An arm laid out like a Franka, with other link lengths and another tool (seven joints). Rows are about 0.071 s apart.
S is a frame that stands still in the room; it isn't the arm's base.
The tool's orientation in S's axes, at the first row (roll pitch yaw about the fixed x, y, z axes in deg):
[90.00 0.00 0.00]
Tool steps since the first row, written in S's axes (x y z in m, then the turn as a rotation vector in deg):
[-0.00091 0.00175 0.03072 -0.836 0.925 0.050]
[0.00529 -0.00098 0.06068 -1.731 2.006 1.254]
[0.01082 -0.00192 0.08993 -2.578 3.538 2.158]
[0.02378 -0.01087 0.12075 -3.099 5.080 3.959]
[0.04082 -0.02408 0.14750 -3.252 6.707 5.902]
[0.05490 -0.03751 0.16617 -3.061 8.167 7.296]
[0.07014 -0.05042 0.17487 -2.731 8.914 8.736]
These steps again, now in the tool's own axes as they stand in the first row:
[-0.00091 0.03072 -0.00175 -0.836 0.050 -0.925]
[0.00529 0.06068 0.00098 -1.731 1.254 -2.006]
[0.01082 0.08993 0.00192 -2.578 2.158 -3.538]
[0.02378 0.12075 0.01087 -3.099 3.959 -5.080]
[0.04082 0.14750 0.02408 -3.252 5.902 -6.707]
[0.05490 0.16617 0.03751 -3.061 7.296 -8.167]
[0.07014 0.17487 0.05042 -2.731 8.736 -8.914]

